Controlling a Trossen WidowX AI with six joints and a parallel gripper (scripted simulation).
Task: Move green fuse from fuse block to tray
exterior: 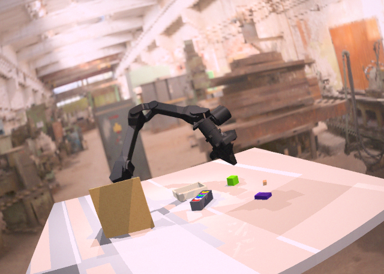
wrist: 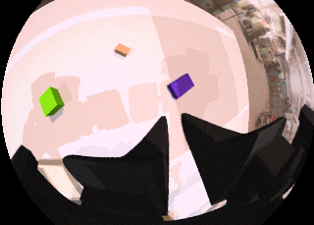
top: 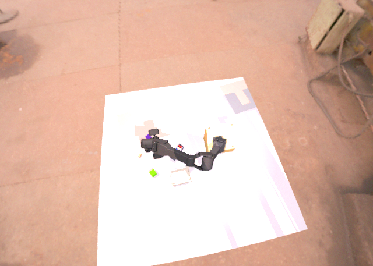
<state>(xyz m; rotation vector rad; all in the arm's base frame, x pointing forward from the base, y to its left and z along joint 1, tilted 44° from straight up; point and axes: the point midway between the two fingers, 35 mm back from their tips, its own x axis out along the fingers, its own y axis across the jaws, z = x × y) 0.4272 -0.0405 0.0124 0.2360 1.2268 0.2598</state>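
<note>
My gripper tip is 150 mm past the green fuse, 110 mm above it and 50 mm to the right of it. From my gripper tip the other things lie so: tray 210 mm to the left, 160 mm behind, 130 mm below.
</note>
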